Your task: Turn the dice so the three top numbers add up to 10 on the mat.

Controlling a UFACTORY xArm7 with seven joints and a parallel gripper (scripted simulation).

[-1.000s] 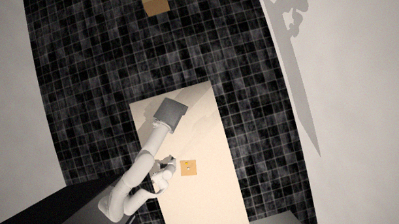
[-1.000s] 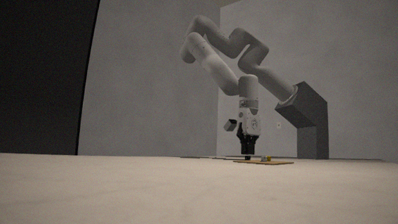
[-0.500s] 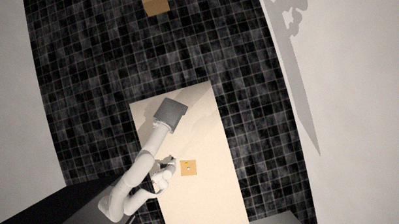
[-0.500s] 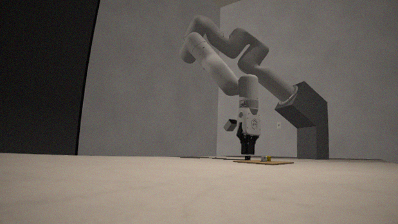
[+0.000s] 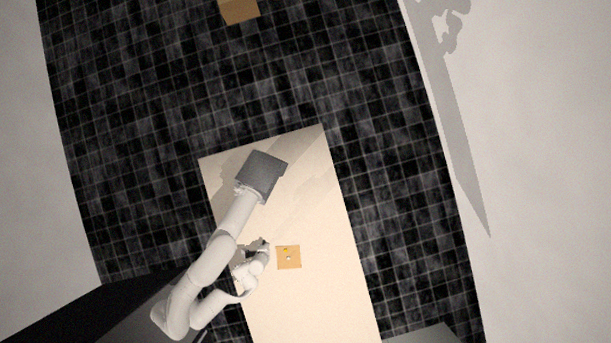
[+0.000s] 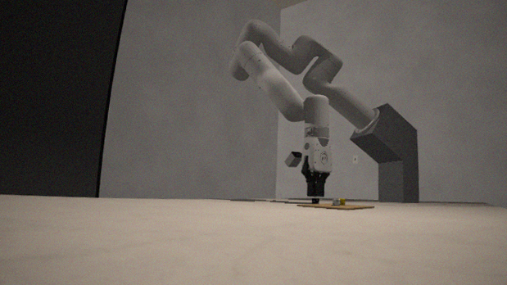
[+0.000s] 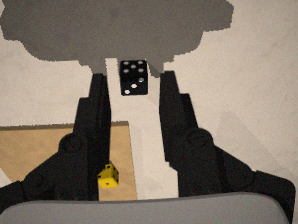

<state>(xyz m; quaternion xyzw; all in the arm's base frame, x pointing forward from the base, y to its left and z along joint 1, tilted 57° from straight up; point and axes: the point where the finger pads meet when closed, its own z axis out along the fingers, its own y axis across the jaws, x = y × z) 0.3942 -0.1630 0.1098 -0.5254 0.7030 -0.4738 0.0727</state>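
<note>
Right now my hand is 30 mm above the black die. From my hand the other things lie so: pale die: 130 mm ahead, 60 mm to the left, 30 mm below; then tan mat: 130 mm ahead, 60 mm to the left, 40 mm below; then yellow die: 80 mm ahead, 70 mm to the left, 30 mm below.
</note>
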